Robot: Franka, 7 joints.
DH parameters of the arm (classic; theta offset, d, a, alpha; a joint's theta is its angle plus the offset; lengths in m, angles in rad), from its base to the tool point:
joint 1: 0 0.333 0 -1.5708
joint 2: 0 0 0 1.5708
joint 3: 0 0.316 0.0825 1.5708
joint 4: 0 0 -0.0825 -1.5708
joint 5: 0 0.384 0 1.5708
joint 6: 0 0 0.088 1.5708
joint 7: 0 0.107 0 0
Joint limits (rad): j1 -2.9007..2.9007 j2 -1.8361..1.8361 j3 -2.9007..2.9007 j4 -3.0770..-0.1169 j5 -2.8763..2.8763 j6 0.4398..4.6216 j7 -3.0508..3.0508
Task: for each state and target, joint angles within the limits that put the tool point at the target. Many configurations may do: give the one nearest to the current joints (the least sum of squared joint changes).
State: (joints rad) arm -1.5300 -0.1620 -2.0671 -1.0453 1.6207 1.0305 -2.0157
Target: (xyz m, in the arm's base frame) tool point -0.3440 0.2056 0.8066
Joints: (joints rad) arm -1.7195 -0.0822 -2.1917 -1.2301 1.4199 0.4398 -2.0157
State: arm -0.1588 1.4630 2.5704 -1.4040 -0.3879 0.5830 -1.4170
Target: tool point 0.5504 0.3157 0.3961
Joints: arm -0.1028 1.8361 2.2337 -1.0170 -0.5646 0.7619 -1.4170
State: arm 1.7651 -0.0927 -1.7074 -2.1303 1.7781 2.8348 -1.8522
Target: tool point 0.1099 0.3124 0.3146
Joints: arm 2.0850 -0.7827 -0.9430 -2.8833 1.8776 2.6973 -1.8522
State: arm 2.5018 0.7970 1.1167 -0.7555 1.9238 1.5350 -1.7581
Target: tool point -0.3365 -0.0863 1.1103
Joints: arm 2.6427 0.2826 1.2655 -0.5017 2.0894 2.0694 -1.7581
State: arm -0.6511 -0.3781 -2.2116 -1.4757 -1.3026 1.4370 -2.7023
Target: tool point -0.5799 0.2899 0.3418
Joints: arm -0.8692 -0.6038 -2.4444 -1.6120 -1.2817 1.3980 -2.7023
